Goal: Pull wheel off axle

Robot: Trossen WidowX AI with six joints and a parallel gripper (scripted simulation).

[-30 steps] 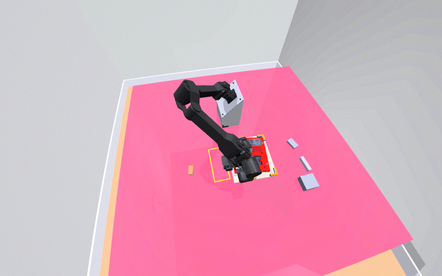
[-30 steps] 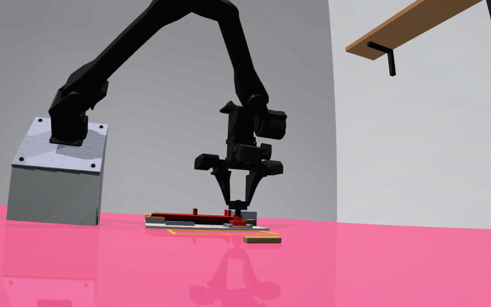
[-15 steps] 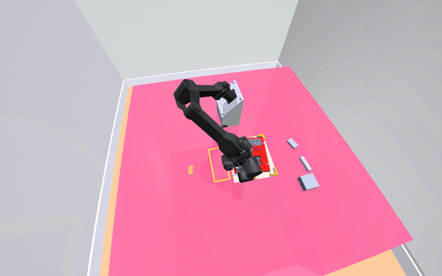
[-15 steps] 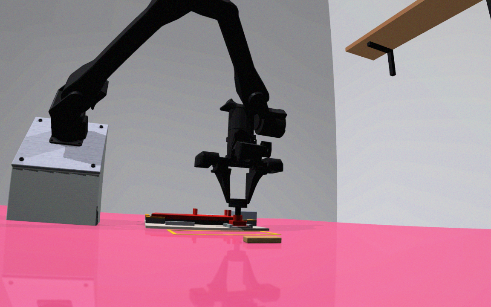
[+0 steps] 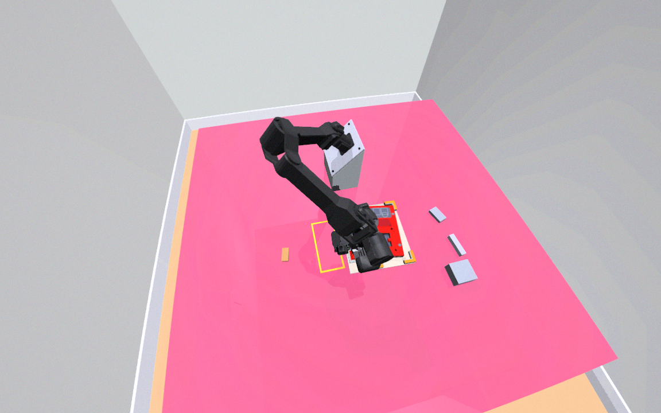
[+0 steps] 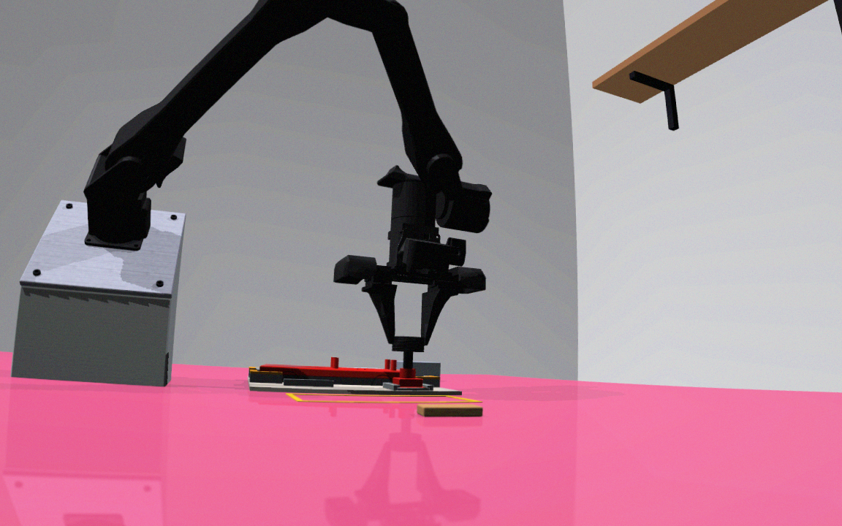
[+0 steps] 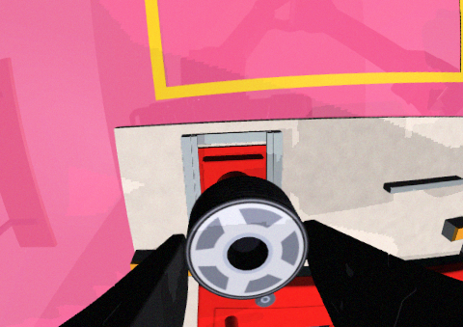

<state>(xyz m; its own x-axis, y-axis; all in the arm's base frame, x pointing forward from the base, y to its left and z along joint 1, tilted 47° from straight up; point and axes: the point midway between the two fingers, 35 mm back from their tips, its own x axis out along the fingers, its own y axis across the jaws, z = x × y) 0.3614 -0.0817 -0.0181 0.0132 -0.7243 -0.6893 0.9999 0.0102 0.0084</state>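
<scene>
My gripper tip is 24 cm to the left of the small wooden block, 6 cm above it and 5 cm past it. The rest, counted from my gripper tip: dark wheel (right at my gripper tip).
</scene>
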